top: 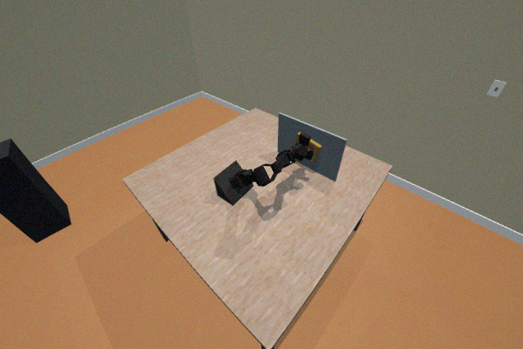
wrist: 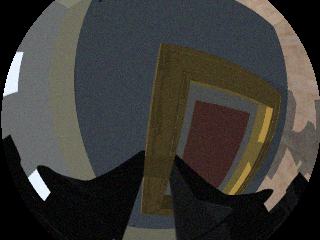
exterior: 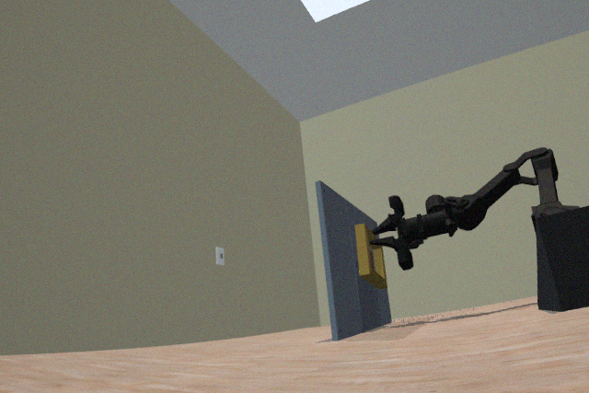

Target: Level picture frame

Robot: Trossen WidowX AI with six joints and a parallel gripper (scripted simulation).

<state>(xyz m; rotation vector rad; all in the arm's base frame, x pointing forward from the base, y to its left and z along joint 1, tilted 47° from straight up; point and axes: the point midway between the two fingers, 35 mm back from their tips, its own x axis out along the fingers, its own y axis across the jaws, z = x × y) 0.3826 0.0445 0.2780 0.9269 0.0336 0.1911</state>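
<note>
My gripper tip is now 5 cm above the gold picture frame and 1 cm to the right of it. The rest, counted from my gripper tip: wall panel (7 cm below, 2 cm to the left, 2 cm ahead).
</note>
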